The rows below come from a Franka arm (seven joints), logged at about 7 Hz.
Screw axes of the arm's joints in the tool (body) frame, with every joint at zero. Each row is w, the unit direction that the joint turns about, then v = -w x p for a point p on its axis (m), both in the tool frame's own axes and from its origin. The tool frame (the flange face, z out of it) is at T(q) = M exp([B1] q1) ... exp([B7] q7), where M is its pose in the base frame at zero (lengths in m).
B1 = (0, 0, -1, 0, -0.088, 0)
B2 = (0, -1, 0, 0.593, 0, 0.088)
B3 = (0, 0, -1, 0, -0.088, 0)
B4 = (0, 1, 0, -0.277, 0, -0.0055)
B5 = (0, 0, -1, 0, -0.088, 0)
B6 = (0, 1, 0, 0.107, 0, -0.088)
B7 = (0, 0, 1, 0, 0, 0)
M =
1 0 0 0.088
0 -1 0 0
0 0 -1 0.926
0 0 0 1
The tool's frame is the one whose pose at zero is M.
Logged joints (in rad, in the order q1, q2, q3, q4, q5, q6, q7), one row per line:
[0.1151 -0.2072 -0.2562 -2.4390 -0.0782 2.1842 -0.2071]
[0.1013 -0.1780 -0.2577 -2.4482 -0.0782 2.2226 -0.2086]
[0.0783 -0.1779 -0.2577 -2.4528 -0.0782 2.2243 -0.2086]
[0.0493 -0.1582 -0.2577 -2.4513 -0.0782 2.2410 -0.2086]
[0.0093 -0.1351 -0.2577 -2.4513 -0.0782 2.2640 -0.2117]
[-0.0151 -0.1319 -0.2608 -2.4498 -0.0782 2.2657 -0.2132]
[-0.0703 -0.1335 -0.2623 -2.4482 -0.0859 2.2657 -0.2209]
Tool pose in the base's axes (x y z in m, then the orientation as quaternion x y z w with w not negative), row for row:
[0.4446 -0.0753 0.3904 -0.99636 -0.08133 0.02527 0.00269]
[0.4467 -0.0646 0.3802 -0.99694 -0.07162 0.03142 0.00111]
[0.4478 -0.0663 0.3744 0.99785 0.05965 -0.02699 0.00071]
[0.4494 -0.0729 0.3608 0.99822 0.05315 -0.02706 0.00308]
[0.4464 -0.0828 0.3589 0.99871 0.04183 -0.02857 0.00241]
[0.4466 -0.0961 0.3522 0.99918 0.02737 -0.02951 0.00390]
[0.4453 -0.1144 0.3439 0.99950 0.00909 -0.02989 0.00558]
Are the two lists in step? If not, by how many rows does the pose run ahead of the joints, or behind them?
The pose runs 2 rows behind the joints: the pose in row i belongs to the joints in row i - 2.
